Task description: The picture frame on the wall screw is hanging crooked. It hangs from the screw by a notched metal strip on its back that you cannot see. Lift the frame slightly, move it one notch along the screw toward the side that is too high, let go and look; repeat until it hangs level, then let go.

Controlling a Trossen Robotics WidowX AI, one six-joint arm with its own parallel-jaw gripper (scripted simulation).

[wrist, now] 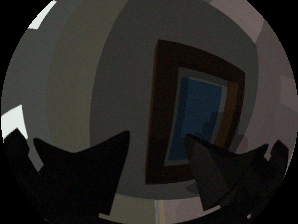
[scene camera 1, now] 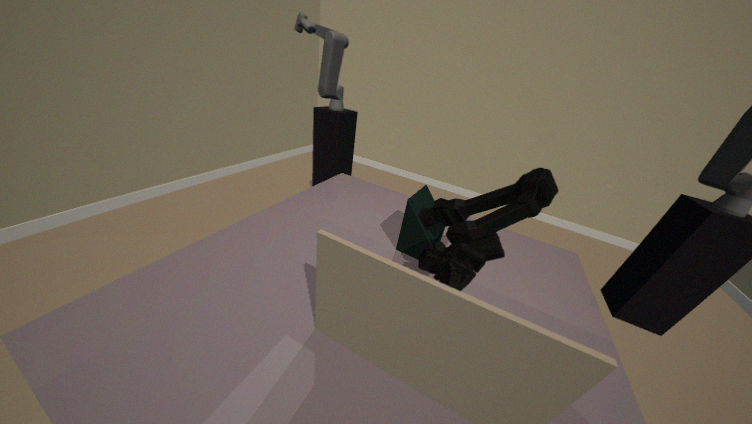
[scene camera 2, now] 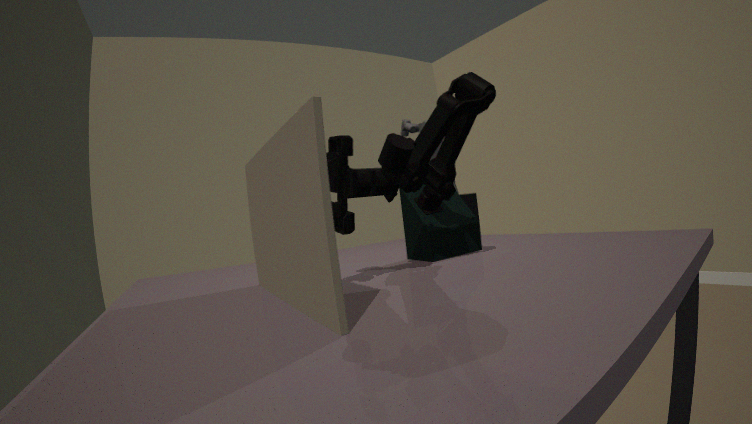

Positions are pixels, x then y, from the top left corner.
Labels:
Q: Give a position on a picture frame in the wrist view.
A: At 193, 91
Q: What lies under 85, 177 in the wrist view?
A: The gripper.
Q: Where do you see a wall panel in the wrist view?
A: At 120, 102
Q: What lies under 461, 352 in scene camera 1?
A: A wall panel.

